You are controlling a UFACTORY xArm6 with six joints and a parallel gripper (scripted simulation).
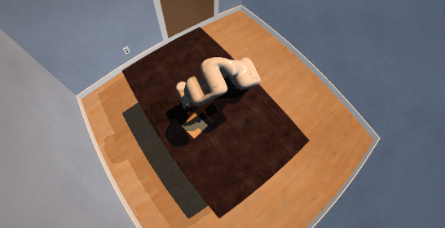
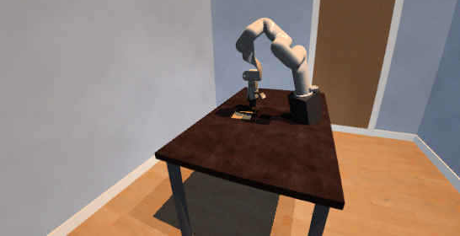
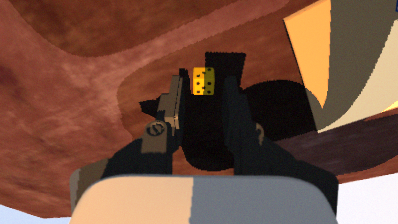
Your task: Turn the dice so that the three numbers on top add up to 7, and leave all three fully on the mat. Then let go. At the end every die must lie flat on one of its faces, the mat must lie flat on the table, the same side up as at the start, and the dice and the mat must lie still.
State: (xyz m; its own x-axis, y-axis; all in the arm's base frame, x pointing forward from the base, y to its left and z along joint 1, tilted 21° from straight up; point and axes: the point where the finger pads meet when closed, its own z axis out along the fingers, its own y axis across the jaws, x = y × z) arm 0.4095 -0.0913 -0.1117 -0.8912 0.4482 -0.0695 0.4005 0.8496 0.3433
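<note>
Right now the yellow die is 30 mm below my hand. From my hand the other things lie so: mat: 150 mm to the left, 40 mm below, 40 mm ahead; then blue die: 140 mm to the left, 30 mm below, 10 mm behind; then black die: 130 mm to the left, 60 mm behind, 30 mm below.
</note>
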